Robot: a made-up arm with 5 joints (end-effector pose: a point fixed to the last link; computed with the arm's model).
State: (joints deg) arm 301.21 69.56 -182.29 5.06 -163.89
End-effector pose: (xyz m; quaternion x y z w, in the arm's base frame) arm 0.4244 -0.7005 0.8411 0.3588 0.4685 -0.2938 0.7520
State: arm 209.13 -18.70 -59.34 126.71 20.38
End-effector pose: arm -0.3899 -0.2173 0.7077 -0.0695 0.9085 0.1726 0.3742
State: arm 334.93 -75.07 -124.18 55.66 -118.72
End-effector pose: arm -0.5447 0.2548 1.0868 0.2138 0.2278 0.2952 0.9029
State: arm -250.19 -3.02 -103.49 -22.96 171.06
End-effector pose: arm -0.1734 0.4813 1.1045 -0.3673 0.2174 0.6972 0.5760
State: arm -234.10 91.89 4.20 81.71 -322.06
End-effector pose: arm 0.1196 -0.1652 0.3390 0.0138 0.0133 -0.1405 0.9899
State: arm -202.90 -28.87 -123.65 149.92 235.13
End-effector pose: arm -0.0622 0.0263 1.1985 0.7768 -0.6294 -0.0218 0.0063
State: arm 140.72 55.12 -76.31 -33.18 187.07
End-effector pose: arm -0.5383 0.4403 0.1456 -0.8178 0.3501 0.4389 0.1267
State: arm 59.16 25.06 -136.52 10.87 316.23
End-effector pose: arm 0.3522 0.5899 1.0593 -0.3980 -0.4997 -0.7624 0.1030
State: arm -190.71 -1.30 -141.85 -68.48 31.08
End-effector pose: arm -0.1912 0.0362 1.2705 0.0972 0.2546 0.1701 0.9470
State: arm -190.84 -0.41 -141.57 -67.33 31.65
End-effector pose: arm -0.2071 0.0396 1.2682 0.0917 0.2358 0.1747 0.9516
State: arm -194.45 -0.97 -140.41 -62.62 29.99
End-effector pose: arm -0.2085 0.0537 1.2730 0.0786 0.1925 0.1322 0.9692
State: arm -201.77 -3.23 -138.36 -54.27 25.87
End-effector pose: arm -0.1906 0.0761 1.2854 0.0557 0.1262 0.0354 0.9898
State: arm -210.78 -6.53 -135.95 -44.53 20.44
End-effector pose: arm -0.1590 0.0947 1.3001 0.0264 0.0551 -0.0899 0.9941
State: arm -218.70 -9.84 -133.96 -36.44 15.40
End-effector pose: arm -0.1251 0.1002 1.3120 0.0010 0.0019 -0.2019 0.9794
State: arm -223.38 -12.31 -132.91 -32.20 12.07
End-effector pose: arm -0.0988 0.0934 1.3191 -0.0105 -0.0199 -0.2698 0.9627
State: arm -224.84 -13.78 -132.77 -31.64 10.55
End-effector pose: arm -0.0814 0.0809 1.3224 -0.0073 -0.0140 -0.2948 0.9554
